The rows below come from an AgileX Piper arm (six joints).
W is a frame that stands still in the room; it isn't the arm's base.
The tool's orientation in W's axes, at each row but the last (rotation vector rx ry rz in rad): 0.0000, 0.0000, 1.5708; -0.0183, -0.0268, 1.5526; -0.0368, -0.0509, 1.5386; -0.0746, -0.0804, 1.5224; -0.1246, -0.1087, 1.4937; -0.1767, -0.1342, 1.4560; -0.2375, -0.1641, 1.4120; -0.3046, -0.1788, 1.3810; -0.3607, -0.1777, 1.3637; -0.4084, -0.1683, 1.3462; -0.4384, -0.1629, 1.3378
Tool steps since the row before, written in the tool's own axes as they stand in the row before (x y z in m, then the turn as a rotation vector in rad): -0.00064, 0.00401, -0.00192, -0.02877, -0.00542, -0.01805; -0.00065, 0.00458, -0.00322, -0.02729, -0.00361, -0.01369; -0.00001, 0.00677, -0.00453, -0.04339, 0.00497, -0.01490; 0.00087, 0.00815, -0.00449, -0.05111, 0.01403, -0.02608; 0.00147, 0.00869, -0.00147, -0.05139, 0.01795, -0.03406; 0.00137, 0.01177, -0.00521, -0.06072, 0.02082, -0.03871; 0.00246, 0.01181, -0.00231, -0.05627, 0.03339, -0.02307; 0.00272, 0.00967, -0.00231, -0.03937, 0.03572, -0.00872; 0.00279, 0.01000, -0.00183, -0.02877, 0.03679, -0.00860; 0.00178, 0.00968, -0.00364, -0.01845, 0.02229, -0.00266; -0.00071, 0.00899, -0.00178, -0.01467, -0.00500, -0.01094
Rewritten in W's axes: -0.00401, -0.00064, -0.00192, 0.00542, -0.02877, -0.01805; -0.00450, -0.00055, -0.00335, 0.00351, -0.02728, -0.01374; -0.00650, 0.00024, -0.00490, -0.00549, -0.04309, -0.01558; -0.00761, 0.00126, -0.00527, -0.01375, -0.05036, -0.02765; -0.00824, 0.00208, -0.00276, -0.01645, -0.05048, -0.03612; -0.01028, 0.00240, -0.00749, -0.01935, -0.05962, -0.04110; -0.01032, 0.00394, -0.00537, -0.03465, -0.05242, -0.02941; -0.00785, 0.00395, -0.00538, -0.03804, -0.03393, -0.01744; -0.00804, 0.00407, -0.00547, -0.03691, -0.02339, -0.01859; -0.00714, 0.00263, -0.00723, -0.02348, -0.01468, -0.00881; -0.00764, 0.00041, -0.00510, 0.00503, -0.01729, -0.00598
